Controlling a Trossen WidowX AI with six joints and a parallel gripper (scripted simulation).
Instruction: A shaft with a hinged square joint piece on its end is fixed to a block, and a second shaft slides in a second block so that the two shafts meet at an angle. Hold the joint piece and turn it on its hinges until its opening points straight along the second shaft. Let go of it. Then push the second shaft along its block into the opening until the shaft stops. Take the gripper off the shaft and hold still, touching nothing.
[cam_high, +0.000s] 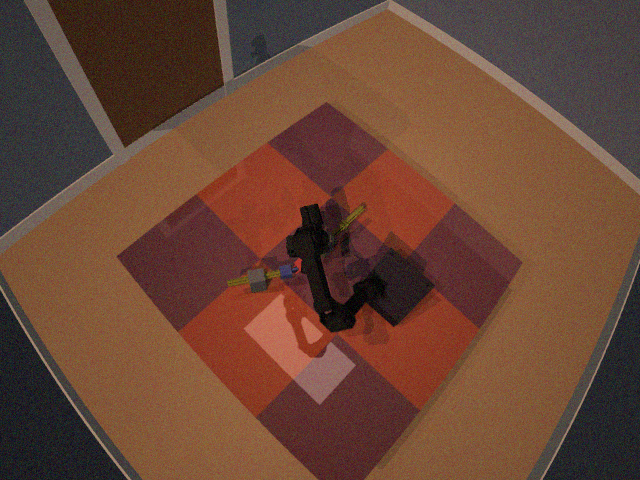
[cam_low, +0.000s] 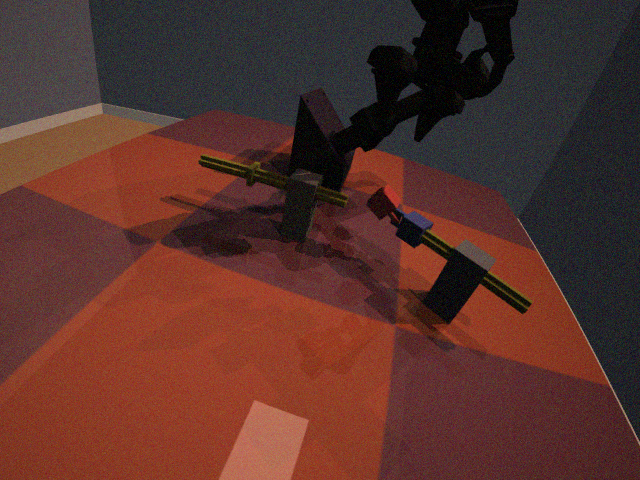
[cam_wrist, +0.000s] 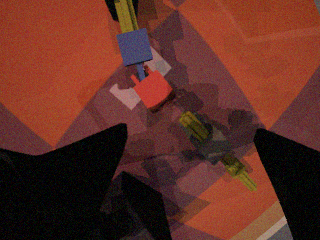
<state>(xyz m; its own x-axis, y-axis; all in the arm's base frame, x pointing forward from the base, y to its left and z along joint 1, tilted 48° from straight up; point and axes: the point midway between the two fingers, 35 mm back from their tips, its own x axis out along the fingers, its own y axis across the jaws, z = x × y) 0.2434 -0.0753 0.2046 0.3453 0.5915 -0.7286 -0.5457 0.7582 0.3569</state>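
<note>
Now: gripper tip 20 mm to the right of the red square joint piece and 130 mm above it.
</note>
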